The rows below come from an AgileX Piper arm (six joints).
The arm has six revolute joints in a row. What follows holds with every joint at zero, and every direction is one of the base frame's. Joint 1 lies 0.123 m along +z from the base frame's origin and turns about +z. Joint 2 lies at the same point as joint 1 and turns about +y. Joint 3 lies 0.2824 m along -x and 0.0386 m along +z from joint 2 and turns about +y. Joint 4 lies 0.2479 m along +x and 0.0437 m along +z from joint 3 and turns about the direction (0.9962, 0, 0.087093). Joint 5 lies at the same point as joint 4 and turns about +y. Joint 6 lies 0.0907 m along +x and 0.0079 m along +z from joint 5 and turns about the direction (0.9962, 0, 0.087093). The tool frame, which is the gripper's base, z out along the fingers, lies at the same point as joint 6; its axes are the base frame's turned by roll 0, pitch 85.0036 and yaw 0 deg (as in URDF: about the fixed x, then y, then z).
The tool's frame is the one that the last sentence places.
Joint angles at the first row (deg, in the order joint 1, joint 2, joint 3, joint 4, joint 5, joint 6):
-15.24, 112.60, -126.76, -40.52, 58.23, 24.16
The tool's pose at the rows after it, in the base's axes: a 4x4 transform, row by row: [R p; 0 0 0 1], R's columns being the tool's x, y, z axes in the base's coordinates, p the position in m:
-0.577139, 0.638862, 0.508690, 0.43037; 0.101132, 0.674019, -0.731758, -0.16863; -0.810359, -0.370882, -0.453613, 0.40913; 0, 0, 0, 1
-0.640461, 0.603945, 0.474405, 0.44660; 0.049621, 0.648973, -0.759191, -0.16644; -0.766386, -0.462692, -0.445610, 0.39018; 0, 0, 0, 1
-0.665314, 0.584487, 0.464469, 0.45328; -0.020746, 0.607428, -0.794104, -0.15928; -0.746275, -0.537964, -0.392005, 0.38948; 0, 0, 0, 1
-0.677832, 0.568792, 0.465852, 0.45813; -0.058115, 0.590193, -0.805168, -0.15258; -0.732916, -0.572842, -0.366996, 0.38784; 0, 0, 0, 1
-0.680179, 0.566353, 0.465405, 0.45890; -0.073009, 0.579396, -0.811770, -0.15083; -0.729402, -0.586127, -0.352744, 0.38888; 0, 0, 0, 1
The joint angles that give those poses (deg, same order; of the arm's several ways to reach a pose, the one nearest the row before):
-14.87, 117.35, -129.36, -42.35, 58.87, 21.70
-13.56, 120.91, -130.72, -46.53, 59.73, 20.49
-11.95, 122.05, -131.38, -51.94, 59.83, 20.24
-10.79, 122.71, -131.60, -54.48, 59.83, 20.13
-10.46, 122.81, -131.72, -55.65, 59.83, 20.14

